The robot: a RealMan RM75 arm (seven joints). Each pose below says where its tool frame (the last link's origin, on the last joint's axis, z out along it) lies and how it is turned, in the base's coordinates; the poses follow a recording.
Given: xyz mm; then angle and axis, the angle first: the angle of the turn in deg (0 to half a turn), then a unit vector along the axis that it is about.
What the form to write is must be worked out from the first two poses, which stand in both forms.
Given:
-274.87, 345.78, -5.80, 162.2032, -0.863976, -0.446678, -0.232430
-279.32, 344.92, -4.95, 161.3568, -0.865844, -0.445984, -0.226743
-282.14, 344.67, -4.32, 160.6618, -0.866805, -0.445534, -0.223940
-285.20, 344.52, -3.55, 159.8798, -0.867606, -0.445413, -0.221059
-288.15, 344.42, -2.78, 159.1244, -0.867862, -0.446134, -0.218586
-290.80, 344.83, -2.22, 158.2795, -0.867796, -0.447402, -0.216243
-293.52, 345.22, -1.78, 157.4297, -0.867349, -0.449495, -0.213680
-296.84, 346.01, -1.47, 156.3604, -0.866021, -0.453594, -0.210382
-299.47, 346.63, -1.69, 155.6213, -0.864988, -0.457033, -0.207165
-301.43, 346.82, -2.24, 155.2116, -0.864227, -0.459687, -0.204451
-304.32, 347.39, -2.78, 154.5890, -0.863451, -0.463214, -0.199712
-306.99, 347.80, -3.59, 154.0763, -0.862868, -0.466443, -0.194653
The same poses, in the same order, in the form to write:
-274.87, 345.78, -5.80, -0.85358, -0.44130, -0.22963, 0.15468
-279.32, 344.92, -4.95, -0.85441, -0.44009, -0.22375, 0.16198
-282.14, 344.67, -4.32, -0.85449, -0.43920, -0.22076, 0.16796
-285.20, 344.52, -3.55, -0.85427, -0.43856, -0.21766, 0.17468
-288.15, 344.42, -2.78, -0.85350, -0.43875, -0.21497, 0.18117
-290.80, 344.83, -2.22, -0.85225, -0.43939, -0.21237, 0.18841
-293.52, 345.22, -1.78, -0.85058, -0.44080, -0.20955, 0.19569
-296.84, 346.01, -1.47, -0.84766, -0.44398, -0.20592, 0.20483
-299.47, 346.63, -1.69, -0.84549, -0.44673, -0.20249, 0.21114
-301.43, 346.82, -2.24, -0.84409, -0.44897, -0.19969, 0.21464
-304.32, 347.39, -2.78, -0.84231, -0.45187, -0.19482, 0.21994
-306.99, 347.80, -3.59, -0.84088, -0.45456, -0.18969, 0.22430

